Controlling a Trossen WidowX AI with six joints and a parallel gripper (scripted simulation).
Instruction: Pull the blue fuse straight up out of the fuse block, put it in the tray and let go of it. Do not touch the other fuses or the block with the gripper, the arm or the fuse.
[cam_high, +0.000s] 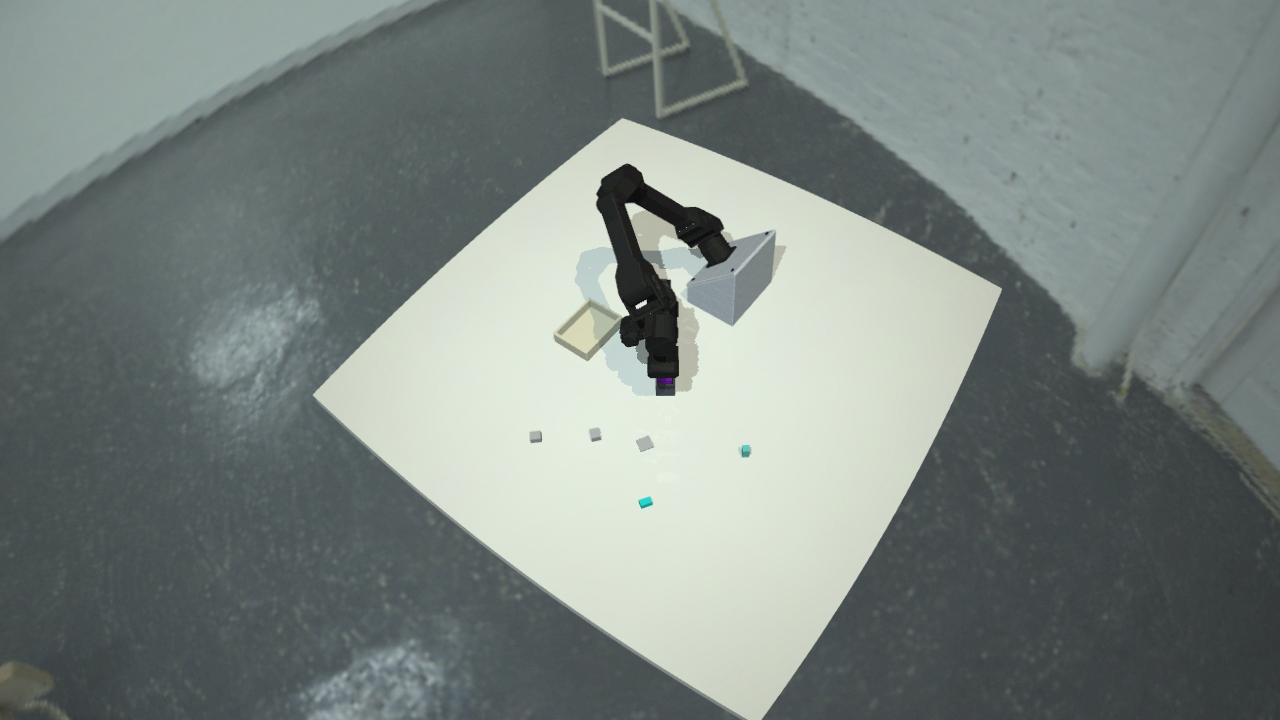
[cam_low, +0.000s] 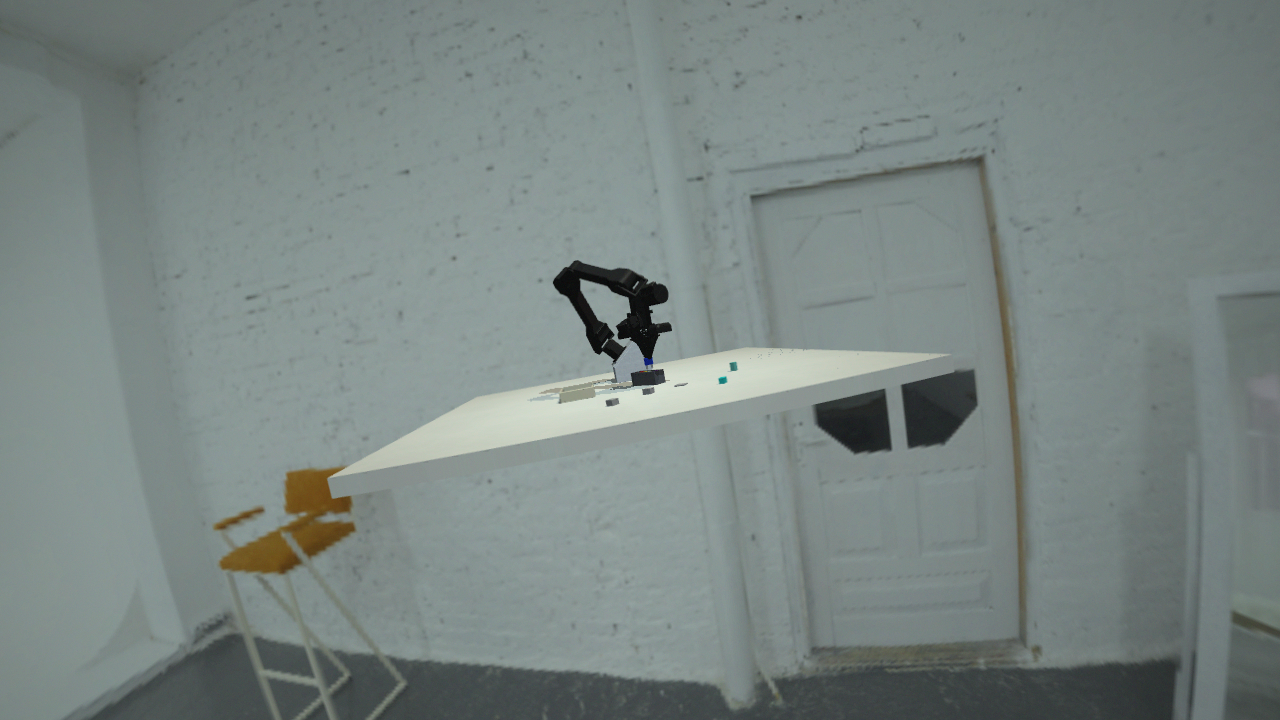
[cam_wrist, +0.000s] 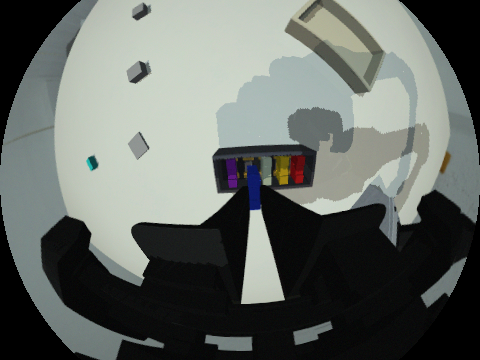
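Now: gripper tip 220 mm to the left of the tray, 70 mm above it and 40 mm past it. The rest, counted from my gripper tip: blue fuse 10 mm below.
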